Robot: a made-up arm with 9 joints.
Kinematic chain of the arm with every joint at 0, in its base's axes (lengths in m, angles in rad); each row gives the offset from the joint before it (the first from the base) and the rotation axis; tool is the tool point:
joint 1: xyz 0 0 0.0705 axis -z
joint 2: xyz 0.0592 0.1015 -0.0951 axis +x
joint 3: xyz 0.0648 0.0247 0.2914 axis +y
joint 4: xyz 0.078 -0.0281 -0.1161 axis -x
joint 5: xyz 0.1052 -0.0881 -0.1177 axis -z
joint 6: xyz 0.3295 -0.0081 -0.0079 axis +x
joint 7: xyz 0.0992 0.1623 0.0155 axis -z
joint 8: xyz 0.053 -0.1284 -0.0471 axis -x
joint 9: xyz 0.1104 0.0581 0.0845 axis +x
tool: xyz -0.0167 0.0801 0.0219
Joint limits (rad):
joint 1: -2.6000..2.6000
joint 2: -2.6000..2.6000
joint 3: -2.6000..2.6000
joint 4: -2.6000..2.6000
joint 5: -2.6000..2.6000
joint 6: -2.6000..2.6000
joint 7: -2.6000..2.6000
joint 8: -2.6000..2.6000
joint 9: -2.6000..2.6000
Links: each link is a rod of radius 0.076 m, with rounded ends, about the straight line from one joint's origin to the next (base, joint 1, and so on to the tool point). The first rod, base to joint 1, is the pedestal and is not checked.
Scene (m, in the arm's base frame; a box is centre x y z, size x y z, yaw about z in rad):
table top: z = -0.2
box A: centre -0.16 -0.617 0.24 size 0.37 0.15 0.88 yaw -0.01
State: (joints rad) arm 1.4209 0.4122 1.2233 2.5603 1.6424 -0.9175 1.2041 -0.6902 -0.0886
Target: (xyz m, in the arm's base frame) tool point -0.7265 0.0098 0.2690
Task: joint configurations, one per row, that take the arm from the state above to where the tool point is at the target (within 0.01 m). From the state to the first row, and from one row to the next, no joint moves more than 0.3 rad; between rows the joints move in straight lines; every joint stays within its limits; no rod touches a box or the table.
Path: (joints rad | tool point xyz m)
1: 1.4213 0.1670 1.0722 2.3261 1.8339 -1.0706 0.9668 -0.5473 -0.2996 | 0.4393 -0.4480 0.3507
2: 1.4217 -0.0782 0.9211 2.0919 2.0254 -1.2238 0.7296 -0.4044 -0.5106 | 0.3874 -0.4625 0.5104
3: 1.4221 -0.3234 0.7700 1.8577 2.2170 -1.3769 0.4923 -0.2615 -0.7216 | 0.3489 -0.3343 0.6571
4: 1.4225 -0.5686 0.6189 1.6235 2.4085 -1.5300 0.2551 -0.1186 -0.9326 | 0.3293 -0.1054 0.7078
5: 1.4229 -0.8138 0.4678 1.3893 2.6000 -1.6832 0.0178 0.0243 -1.1435 | 0.2974 0.1327 0.6281
6: 1.5640 -0.5334 0.4746 1.4518 2.4808 -1.6001 0.1185 -0.0138 -1.0102 | 0.1705 -0.0032 0.7087
7: 1.7052 -0.2531 0.4813 1.5143 2.3616 -1.5169 0.2192 -0.0518 -0.8769 | -0.0062 -0.1027 0.7388
8: 1.8464 0.0273 0.4881 1.5768 2.2425 -1.4338 0.3200 -0.0899 -0.7436 | -0.2042 -0.1532 0.7149
9: 1.9876 0.3077 0.4948 1.6393 2.1233 -1.3507 0.4207 -0.1280 -0.6103 | -0.3936 -0.1547 0.6422
10: 2.1288 0.5881 0.5016 1.7018 2.0041 -1.2676 0.5214 -0.1660 -0.4770 | -0.5508 -0.1176 0.5327
11: 2.2699 0.8684 0.5083 1.7643 1.8849 -1.1845 0.6221 -0.2041 -0.3437 | -0.6625 -0.0576 0.4027
12: 2.4111 1.1488 0.5151 1.8268 1.7658 -1.1014 0.7228 -0.2422 -0.2104 | -0.7265 0.0098 0.2690

